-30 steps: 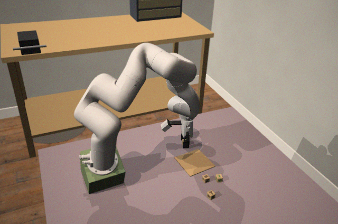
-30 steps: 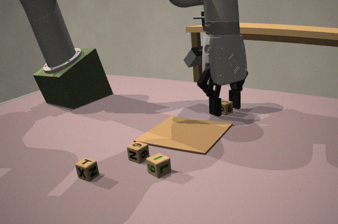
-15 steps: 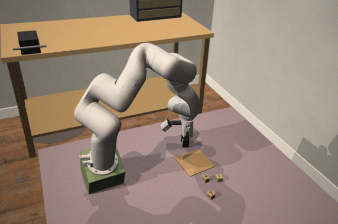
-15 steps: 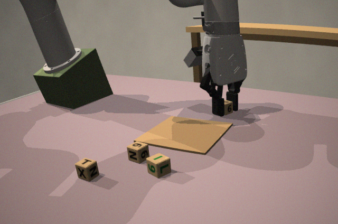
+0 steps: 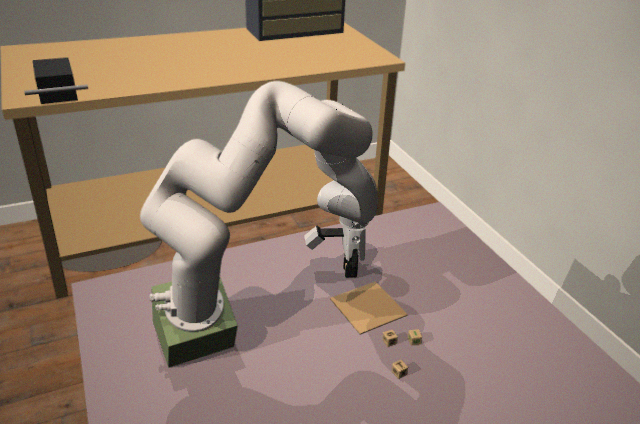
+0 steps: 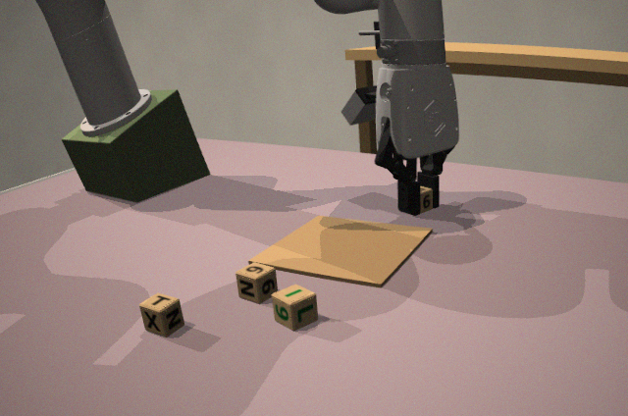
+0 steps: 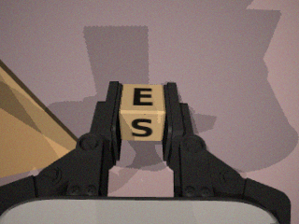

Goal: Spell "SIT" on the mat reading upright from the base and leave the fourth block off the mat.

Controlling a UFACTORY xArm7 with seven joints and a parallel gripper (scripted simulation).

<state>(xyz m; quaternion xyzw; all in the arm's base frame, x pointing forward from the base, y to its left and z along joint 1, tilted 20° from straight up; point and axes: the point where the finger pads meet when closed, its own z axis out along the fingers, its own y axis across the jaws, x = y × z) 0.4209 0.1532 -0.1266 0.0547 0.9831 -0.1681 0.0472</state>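
Right now the tan mat is 140 mm to the right of my hand, 20 mm below it and 10 mm ahead of it. Round my hand: wooden block: 350 mm to the right, 10 mm below, 10 mm ahead.
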